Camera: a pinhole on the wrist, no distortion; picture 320 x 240 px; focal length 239.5 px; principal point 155.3 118.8 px. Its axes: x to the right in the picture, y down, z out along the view. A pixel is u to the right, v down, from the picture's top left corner.
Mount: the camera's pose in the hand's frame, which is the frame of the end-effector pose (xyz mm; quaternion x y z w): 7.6 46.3 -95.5 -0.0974 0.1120 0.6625 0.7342
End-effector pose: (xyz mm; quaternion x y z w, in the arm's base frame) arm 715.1 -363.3 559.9 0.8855 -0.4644 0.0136 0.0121
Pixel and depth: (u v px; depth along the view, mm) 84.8 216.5 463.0
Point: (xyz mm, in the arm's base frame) 560.9 -271.4 166.4
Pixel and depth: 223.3 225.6 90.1
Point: 616.6 -398.2 576.5
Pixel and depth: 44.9 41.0 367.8
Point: 805.4 -463.4 259.1
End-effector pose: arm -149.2 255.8 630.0 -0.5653 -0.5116 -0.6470 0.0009
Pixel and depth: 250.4 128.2 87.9
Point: -107.8 197.3 711.1
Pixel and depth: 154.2 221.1 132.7
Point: -57.7 208.4 652.1
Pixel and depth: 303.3 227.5 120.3
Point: -46.6 159.0 708.8
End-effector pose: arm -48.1 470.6 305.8 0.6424 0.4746 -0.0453 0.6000
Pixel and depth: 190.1 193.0 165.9
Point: 43.0 426.1 401.9
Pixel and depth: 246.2 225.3 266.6
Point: 123.2 353.6 496.2
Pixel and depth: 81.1 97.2 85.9
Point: -12.3 491.6 330.4
